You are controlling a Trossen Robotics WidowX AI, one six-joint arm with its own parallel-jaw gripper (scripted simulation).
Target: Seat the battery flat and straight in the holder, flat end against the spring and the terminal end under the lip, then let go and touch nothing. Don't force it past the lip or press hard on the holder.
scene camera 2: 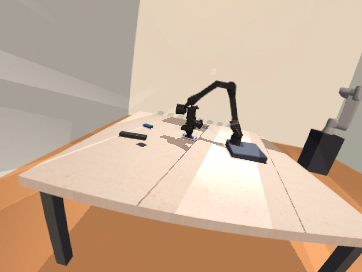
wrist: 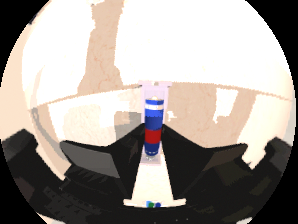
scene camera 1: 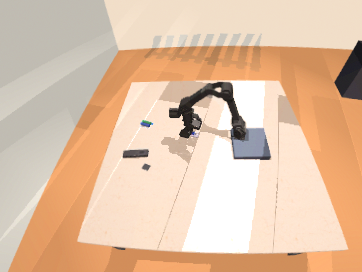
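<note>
A battery appears in the pictures, together with the gripper.
</note>
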